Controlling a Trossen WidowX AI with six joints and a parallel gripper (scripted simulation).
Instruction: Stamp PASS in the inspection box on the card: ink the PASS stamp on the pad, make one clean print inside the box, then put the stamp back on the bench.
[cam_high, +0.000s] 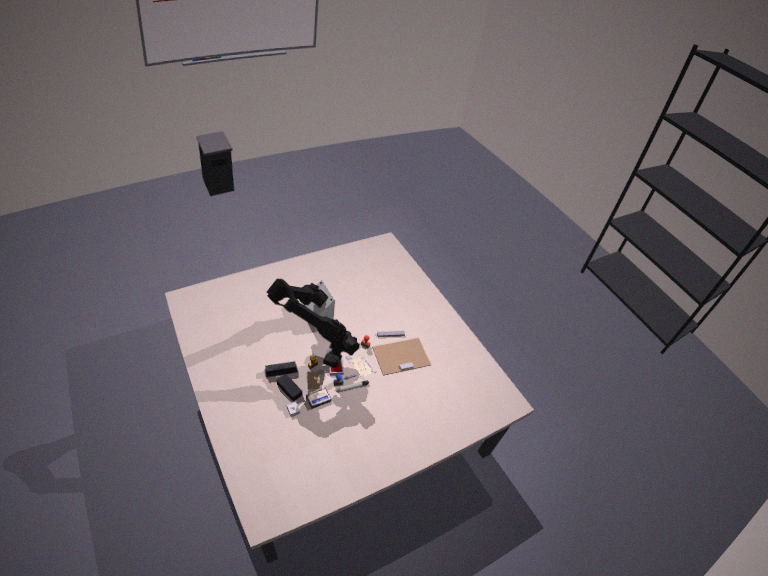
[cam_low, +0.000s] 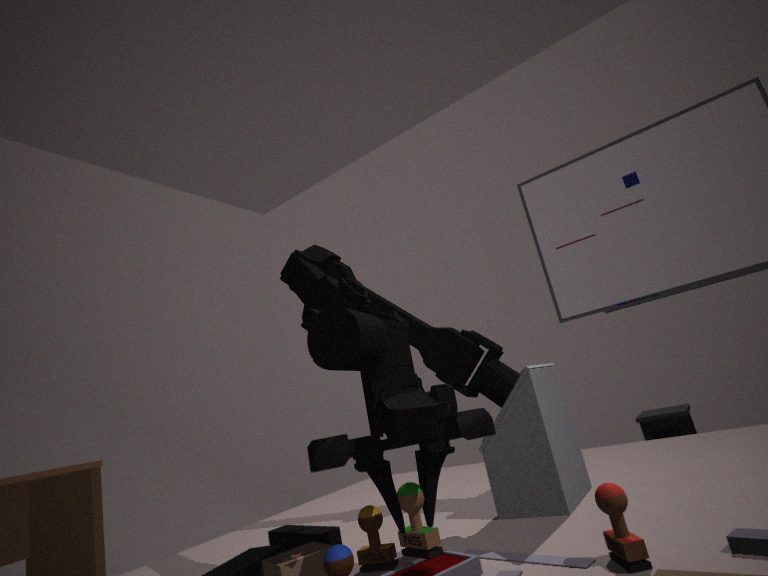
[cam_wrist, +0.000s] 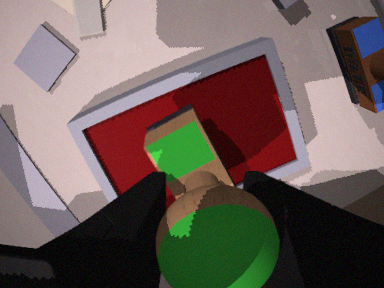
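The red ink pad lies 5 cm below my gripper tip. Round my gripper tip: cream card: 10 cm to the left, 6 cm ahead, 5 cm below; yellow-knobbed stamp: 8 cm to the right, 6 cm behind, 3 cm below; blue-knobbed stamp: 8 cm ahead, 4 cm to the right, 3 cm below.
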